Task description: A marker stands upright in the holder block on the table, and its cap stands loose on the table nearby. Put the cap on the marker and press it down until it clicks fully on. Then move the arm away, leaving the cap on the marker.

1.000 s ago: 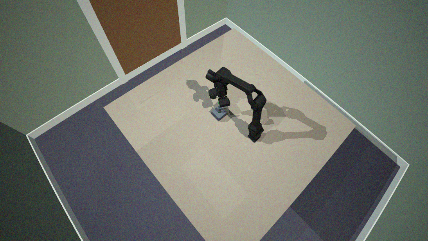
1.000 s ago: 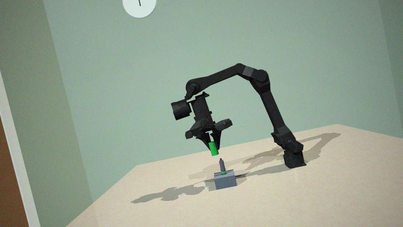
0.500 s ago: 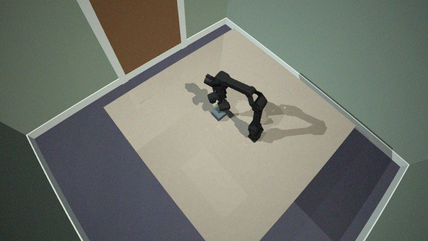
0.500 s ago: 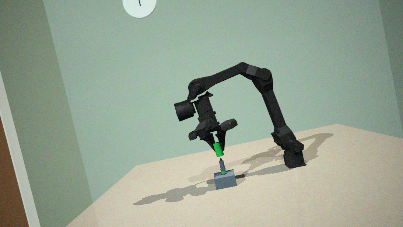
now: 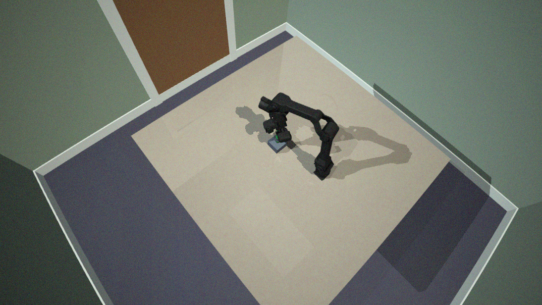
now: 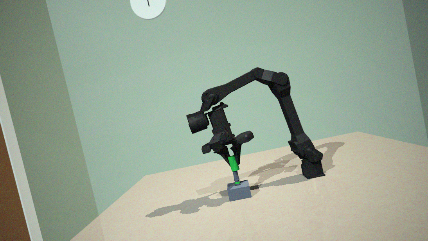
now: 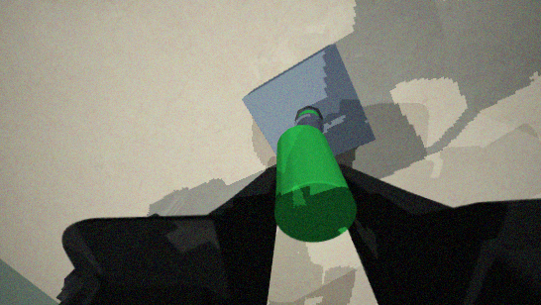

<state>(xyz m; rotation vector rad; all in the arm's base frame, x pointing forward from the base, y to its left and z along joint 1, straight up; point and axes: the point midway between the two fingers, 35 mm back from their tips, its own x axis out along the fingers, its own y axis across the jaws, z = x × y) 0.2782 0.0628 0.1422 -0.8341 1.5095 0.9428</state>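
Right now my gripper tip is 9 cm above the holder block, 1 cm to the right of it and 1 cm short of it. Also, from my gripper tip: green cap 1 cm above.
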